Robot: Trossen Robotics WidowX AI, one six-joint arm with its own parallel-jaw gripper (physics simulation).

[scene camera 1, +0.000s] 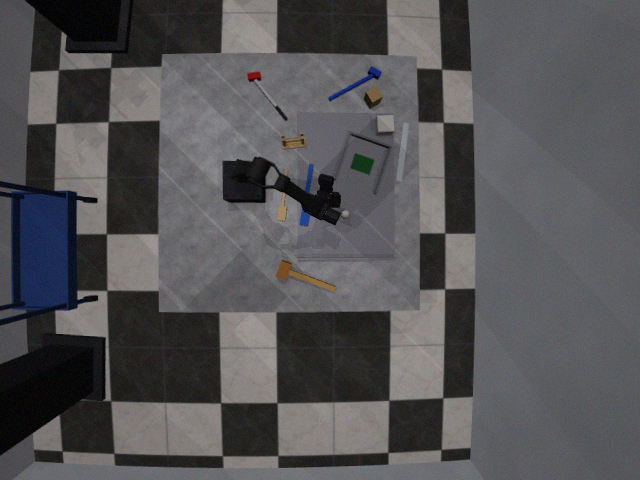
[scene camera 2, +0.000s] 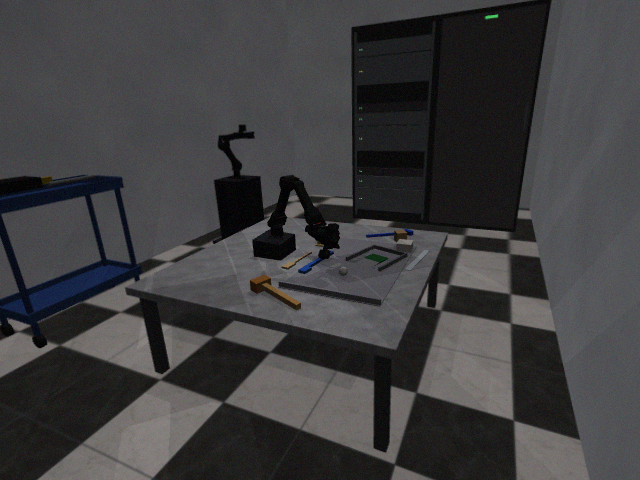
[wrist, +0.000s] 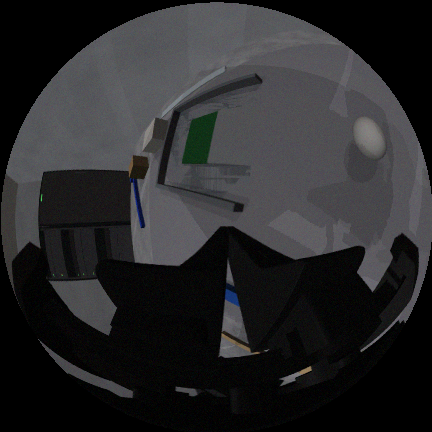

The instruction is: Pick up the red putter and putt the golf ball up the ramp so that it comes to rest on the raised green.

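Pixels of known places: gripper, fingertip midpoint: (scene camera 1: pixel 331 185) (scene camera 2: pixel 339 248) (wrist: pixel 225 232); arm's base, link origin: (scene camera 2: pixel 276 235) (wrist: pixel 211 396).
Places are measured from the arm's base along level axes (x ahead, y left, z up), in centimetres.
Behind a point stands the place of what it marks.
Note:
The red putter (scene camera 1: pixel 253 76) {x 0.0, y 50.9, z -7.4 cm} lies at the upper left of the table in scene camera 1, its pale shaft ending in a dark grip, away from my gripper. It does not show in the wrist view. The white golf ball (scene camera 1: pixel 345 214) {x 47.7, y -15.1, z -5.4 cm} (scene camera 2: pixel 343 270) {x 48.8, y -16.6, z -6.3 cm} (wrist: pixel 369 137) {x 47.2, y -14.2, z -5.6 cm} rests on the grey slab (scene camera 1: pixel 361 242) (scene camera 2: pixel 330 290) {x 51.5, y -36.2, z -7.0 cm}. The green (scene camera 1: pixel 361 163) {x 55.0, y 10.8, z -8.9 cm} (scene camera 2: pixel 376 257) {x 55.4, y 11.2, z -9.0 cm} (wrist: pixel 201 137) {x 54.9, y 9.5, z -9.0 cm} lies between dark rails. My gripper (scene camera 1: pixel 325 180) {x 40.0, y -2.5, z -1.0 cm} (scene camera 2: pixel 324 254) (wrist: pixel 225 232) {x 40.0, y -2.5, z -1.0 cm} is shut and empty, low over the slab's near side, between the blue bar and the rails. The ball is to its right in the wrist view.
A blue bar-like club (scene camera 1: pixel 305 217) {x 28.7, y -17.2, z -8.2 cm} (scene camera 2: pixel 310 266) {x 28.9, y -13.4, z -8.8 cm} and a light wooden paddle (scene camera 1: pixel 282 212) {x 17.4, y -15.2, z -8.8 cm} (scene camera 2: pixel 295 260) {x 17.6, y -9.6, z -8.8 cm} lie beside the arm. A wooden stand (scene camera 1: pixel 293 146) {x 21.2, y 17.5, z -8.9 cm}, a mallet (scene camera 1: pixel 284 270) {x 20.1, y -42.8, z -4.7 cm} (scene camera 2: pixel 261 283) {x 21.6, y -44.9, z -5.6 cm}, a blue mallet (scene camera 1: pixel 374 72) {x 59.6, y 56.6, z -7.3 cm}, two blocks (scene camera 1: pixel 373 97) {x 58.7, y 41.6, z -3.9 cm} (scene camera 1: pixel 385 124) {x 65.3, y 29.3, z -5.1 cm} and a pale strip (scene camera 1: pixel 402 152) {x 75.6, y 17.8, z -9.6 cm} lie around.

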